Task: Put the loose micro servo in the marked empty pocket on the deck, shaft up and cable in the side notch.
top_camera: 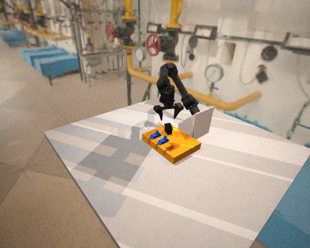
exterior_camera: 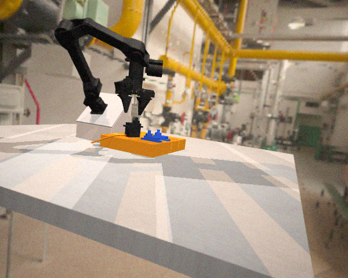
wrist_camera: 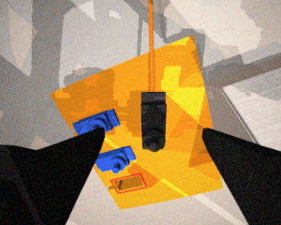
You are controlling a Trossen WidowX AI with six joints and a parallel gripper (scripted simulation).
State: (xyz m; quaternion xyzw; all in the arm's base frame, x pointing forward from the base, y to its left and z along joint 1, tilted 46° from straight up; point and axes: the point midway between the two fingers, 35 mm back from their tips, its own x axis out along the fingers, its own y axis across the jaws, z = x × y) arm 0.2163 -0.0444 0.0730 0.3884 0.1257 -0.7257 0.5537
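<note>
Right now my gripper tip is 120 mm above the orange deck and 80 mm to the right of it.
</note>
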